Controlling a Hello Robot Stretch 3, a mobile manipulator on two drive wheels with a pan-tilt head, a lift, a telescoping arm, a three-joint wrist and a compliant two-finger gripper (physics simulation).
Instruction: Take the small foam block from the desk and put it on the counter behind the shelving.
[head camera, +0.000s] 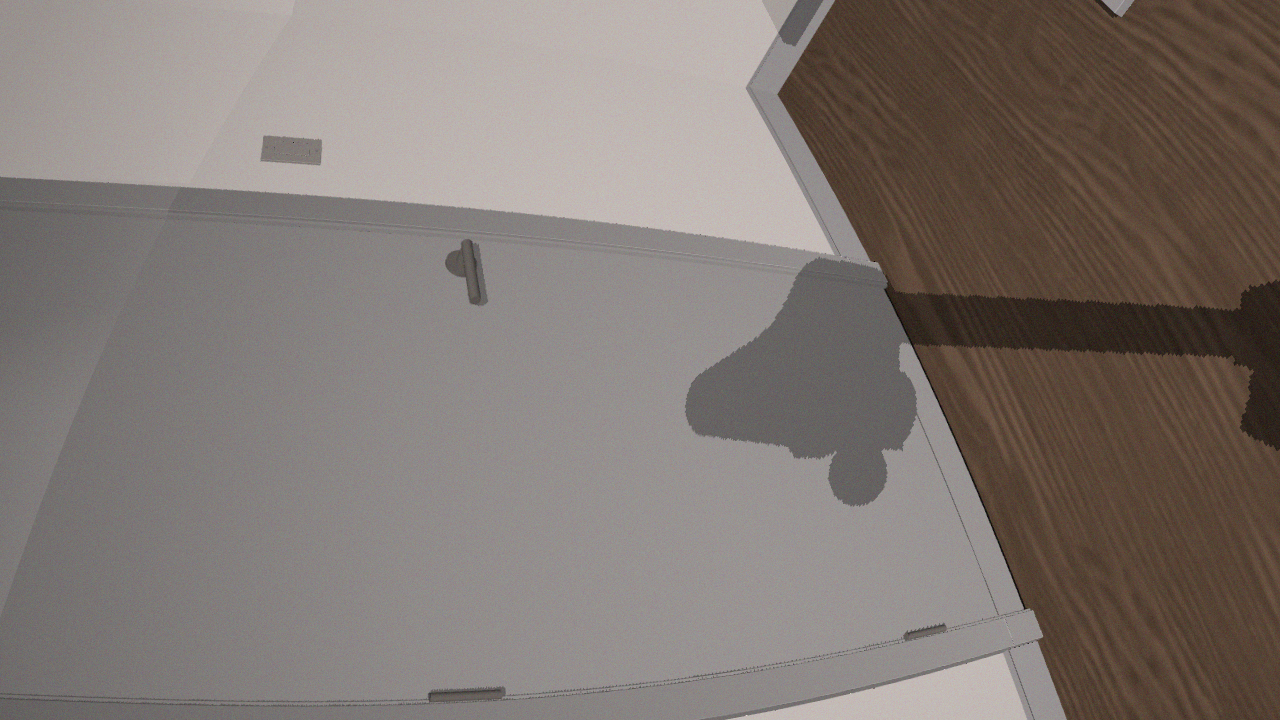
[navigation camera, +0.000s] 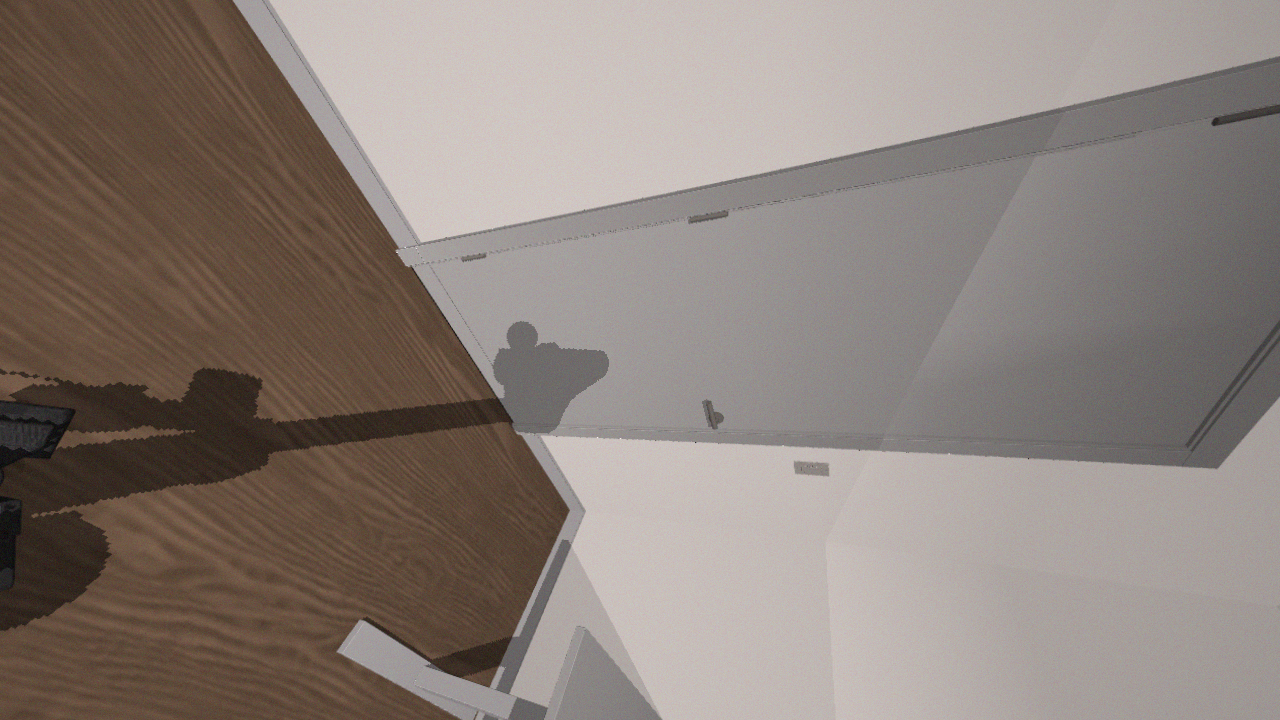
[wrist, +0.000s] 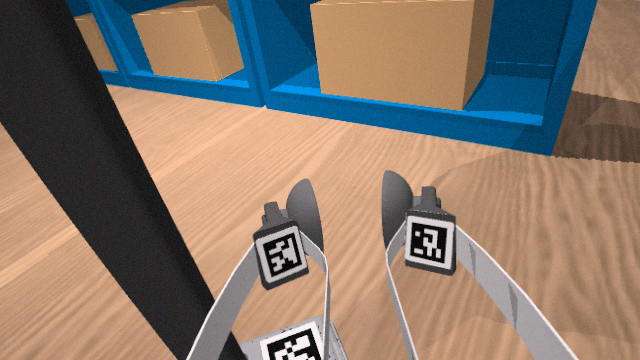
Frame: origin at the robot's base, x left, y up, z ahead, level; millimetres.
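Where they show: gripper, between the fingertips: (wrist: 348, 201).
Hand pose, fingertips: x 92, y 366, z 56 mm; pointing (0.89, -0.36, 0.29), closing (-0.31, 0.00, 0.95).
Note:
After its pixels a point has its place.
My gripper (wrist: 348, 201) {y 366, x 92, z 56 mm} is open and empty in the wrist view, its two grey fingertips apart above the wooden floor. The blue shelving (wrist: 430, 129) {y 19, x 676, z 516 mm} stands in front of it at the top of the wrist view, with cardboard boxes in its bottom compartments. The largest box (wrist: 392, 52) {y 221, x 782, z 455 mm} sits in the right compartment. The gripper does not touch the shelving. The foam block, the desk and the counter do not show in these views.
A grey door (head camera: 537, 447) {y 854, x -1239, z 134 mm} (navigation camera: 805, 295) {y 1230, x -1166, z 225 mm} with a handle (head camera: 471, 271) {y 926, x -1377, z -113 mm} (navigation camera: 710, 413) {y 924, x -1370, z -107 mm} is set in a pale wall, and the robot's shadow falls on it. A pale flat piece (navigation camera: 384, 651) stands over the wooden floor (head camera: 1118, 197) {y 0, x -863, z -319 mm} (navigation camera: 179, 223) {y 0, x -478, z 395 mm}. A black post (wrist: 100, 175) crosses the wrist view's left.

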